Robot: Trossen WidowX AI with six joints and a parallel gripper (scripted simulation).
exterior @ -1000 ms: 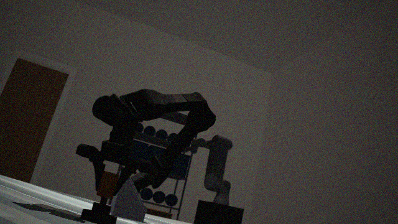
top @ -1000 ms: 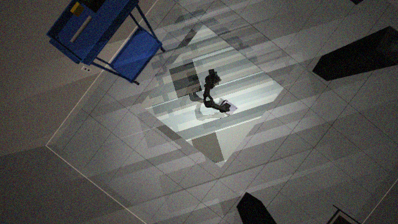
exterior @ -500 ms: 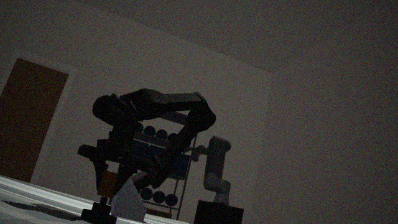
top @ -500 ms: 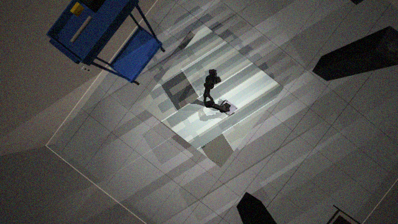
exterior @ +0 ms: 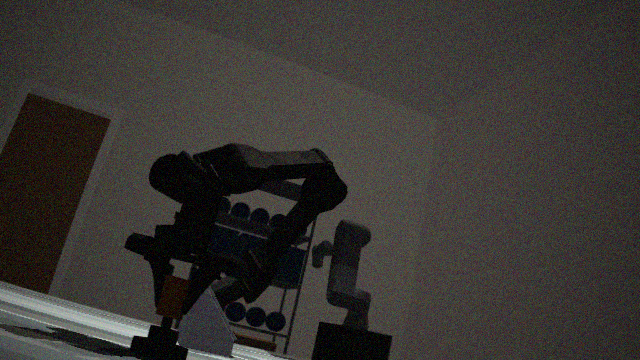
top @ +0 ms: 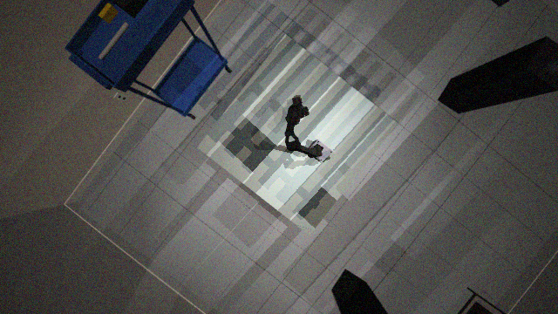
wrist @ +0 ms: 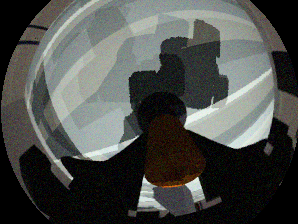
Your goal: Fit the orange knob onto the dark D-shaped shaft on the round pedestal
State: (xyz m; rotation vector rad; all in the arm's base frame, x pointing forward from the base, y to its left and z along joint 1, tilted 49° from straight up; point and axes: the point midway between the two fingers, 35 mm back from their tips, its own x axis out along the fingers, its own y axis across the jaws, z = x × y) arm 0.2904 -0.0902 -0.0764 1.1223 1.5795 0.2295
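Right now my gripper tip is 2 cm below the orange knob. The rest, counted from my gripper tip: dark round pedestal: 4 cm below.
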